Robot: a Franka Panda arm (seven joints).
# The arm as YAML. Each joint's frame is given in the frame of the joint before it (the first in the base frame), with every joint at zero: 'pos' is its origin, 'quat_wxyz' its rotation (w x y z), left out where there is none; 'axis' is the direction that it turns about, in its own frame. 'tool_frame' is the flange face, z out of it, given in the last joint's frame.
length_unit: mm
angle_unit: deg
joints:
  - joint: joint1
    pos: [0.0, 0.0, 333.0]
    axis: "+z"
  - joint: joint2
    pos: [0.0, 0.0, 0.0]
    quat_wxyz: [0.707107, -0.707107, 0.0, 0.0]
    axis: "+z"
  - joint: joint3
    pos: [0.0, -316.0, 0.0]
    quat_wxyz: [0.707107, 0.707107, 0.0, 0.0]
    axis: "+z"
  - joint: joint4
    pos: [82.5, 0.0, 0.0]
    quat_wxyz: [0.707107, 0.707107, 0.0, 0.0]
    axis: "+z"
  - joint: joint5
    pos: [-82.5, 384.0, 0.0]
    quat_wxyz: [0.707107, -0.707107, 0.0, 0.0]
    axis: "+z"
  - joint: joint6
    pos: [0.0, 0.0, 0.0]
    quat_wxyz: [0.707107, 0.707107, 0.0, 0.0]
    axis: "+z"
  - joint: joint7
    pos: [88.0, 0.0, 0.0]
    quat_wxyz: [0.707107, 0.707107, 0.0, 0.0]
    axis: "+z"
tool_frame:
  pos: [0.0, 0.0, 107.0]
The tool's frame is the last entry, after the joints.
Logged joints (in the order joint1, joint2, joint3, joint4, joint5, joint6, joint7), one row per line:
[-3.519 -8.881 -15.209 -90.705 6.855 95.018 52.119]
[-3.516 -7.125 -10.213 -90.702 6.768 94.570 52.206]
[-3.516 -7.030 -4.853 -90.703 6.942 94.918 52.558]
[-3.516 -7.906 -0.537 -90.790 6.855 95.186 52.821]
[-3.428 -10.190 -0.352 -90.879 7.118 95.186 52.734]
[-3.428 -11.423 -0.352 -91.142 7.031 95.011 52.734]
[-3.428 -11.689 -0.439 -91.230 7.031 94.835 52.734]
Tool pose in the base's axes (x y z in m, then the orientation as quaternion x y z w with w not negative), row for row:
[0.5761 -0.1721 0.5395 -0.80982 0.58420 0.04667 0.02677]
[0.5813 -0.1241 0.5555 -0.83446 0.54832 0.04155 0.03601]
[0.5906 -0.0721 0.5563 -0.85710 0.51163 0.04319 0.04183]
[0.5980 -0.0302 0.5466 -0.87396 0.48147 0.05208 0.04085]
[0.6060 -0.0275 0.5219 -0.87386 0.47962 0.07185 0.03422]
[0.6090 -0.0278 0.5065 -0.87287 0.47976 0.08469 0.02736]
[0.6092 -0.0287 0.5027 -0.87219 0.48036 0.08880 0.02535]
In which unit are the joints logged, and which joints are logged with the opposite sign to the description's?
The joints are logged in degrees. Opposite sign: joint2.
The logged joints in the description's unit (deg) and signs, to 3 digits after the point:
[-3.519 8.881 -15.209 -90.705 6.855 95.018 52.119]
[-3.516 7.125 -10.213 -90.702 6.768 94.570 52.206]
[-3.516 7.030 -4.853 -90.703 6.942 94.918 52.558]
[-3.516 7.906 -0.537 -90.790 6.855 95.186 52.821]
[-3.428 10.190 -0.352 -90.879 7.118 95.186 52.734]
[-3.428 11.423 -0.352 -91.142 7.031 95.011 52.734]
[-3.428 11.689 -0.439 -91.230 7.031 94.835 52.734]

